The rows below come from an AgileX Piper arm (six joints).
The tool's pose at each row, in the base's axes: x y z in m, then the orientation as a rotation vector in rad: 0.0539 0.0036 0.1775 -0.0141 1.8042 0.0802; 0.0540 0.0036 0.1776 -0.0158 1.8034 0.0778; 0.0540 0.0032 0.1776 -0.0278 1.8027 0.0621; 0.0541 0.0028 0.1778 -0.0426 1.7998 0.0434; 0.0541 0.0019 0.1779 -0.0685 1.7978 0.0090; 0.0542 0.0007 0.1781 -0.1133 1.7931 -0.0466; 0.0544 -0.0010 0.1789 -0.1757 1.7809 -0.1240; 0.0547 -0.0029 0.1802 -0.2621 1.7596 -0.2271; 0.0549 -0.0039 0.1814 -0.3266 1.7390 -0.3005; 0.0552 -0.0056 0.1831 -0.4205 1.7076 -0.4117
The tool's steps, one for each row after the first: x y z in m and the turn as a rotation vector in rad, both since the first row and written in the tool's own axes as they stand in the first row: -0.0001 0.0000 0.0001 0.0007 -0.0008 -0.0025; -0.0001 -0.0004 0.0000 0.0049 -0.0012 -0.0191; -0.0004 -0.0008 0.0001 0.0096 -0.0037 -0.0394; -0.0005 -0.0017 0.0000 0.0191 -0.0046 -0.0757; -0.0008 -0.0029 0.0000 0.0328 -0.0063 -0.1365; -0.0016 -0.0045 -0.0001 0.0518 -0.0122 -0.2215; -0.0030 -0.0064 -0.0003 0.0753 -0.0208 -0.3375; -0.0043 -0.0074 -0.0004 0.0903 -0.0291 -0.4228; -0.0061 -0.0090 -0.0006 0.1153 -0.0375 -0.5498
